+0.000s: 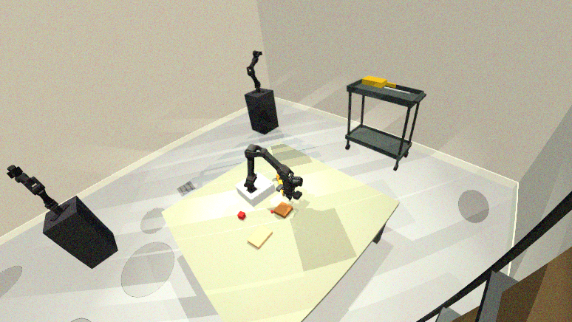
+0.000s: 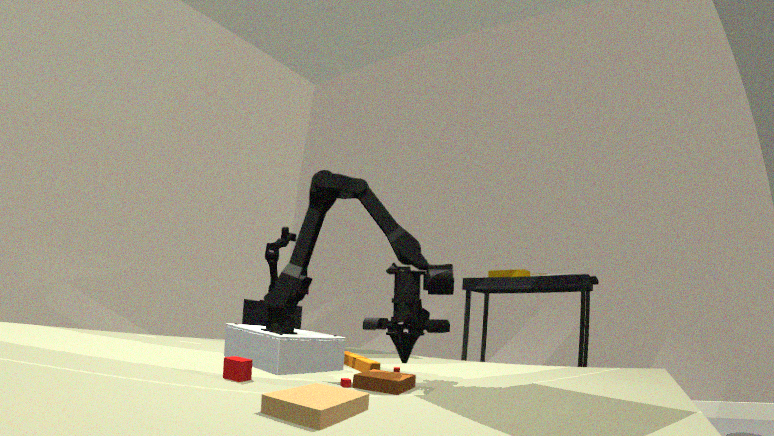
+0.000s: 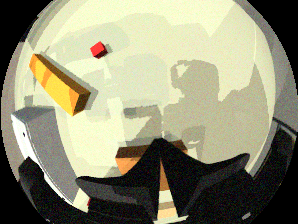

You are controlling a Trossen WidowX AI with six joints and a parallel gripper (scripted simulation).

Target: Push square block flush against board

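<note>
Now: the square orange block 8 cm to the right of my gripper tip and 3 cm below it. Also, from my gripper tip: orange piece 19 cm behind, 9 cm to the left, 3 cm below; tan block 4 cm ahead, 33 cm to the right, 3 cm below.
</note>
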